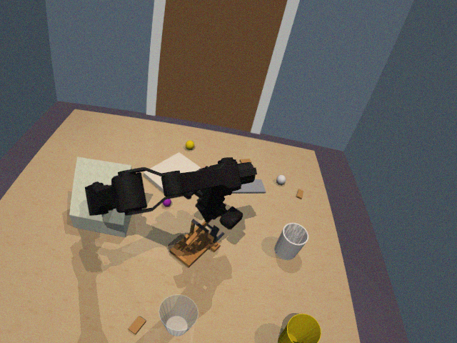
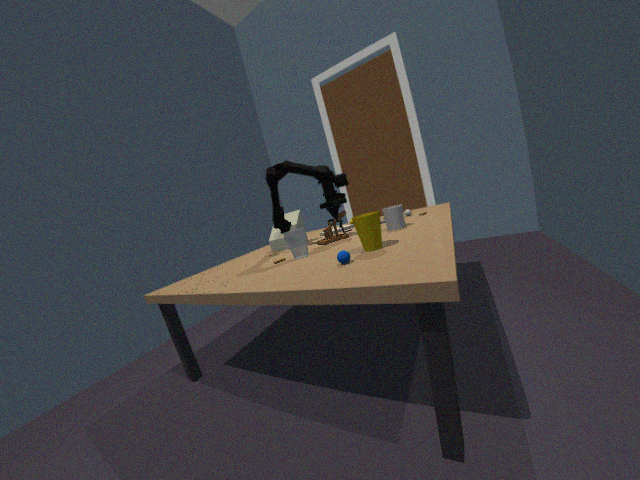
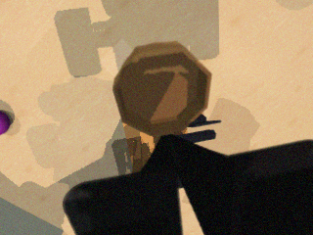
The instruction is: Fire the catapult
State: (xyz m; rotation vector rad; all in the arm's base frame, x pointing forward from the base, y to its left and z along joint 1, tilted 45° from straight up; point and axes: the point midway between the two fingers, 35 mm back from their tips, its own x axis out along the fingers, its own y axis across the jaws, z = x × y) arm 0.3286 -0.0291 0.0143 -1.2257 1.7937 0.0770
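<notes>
My gripper tip is 3 cm above the wooden catapult, 2 cm to the left of it and 1 cm short of it. From my gripper tip the other things lie so: white mug: 29 cm ahead, 7 cm below, 3 cm to the right; then purple ball: 14 cm to the left, 13 cm behind, 8 cm below; then see-through cup: 31 cm to the right, 8 cm behind, 7 cm below.
</notes>
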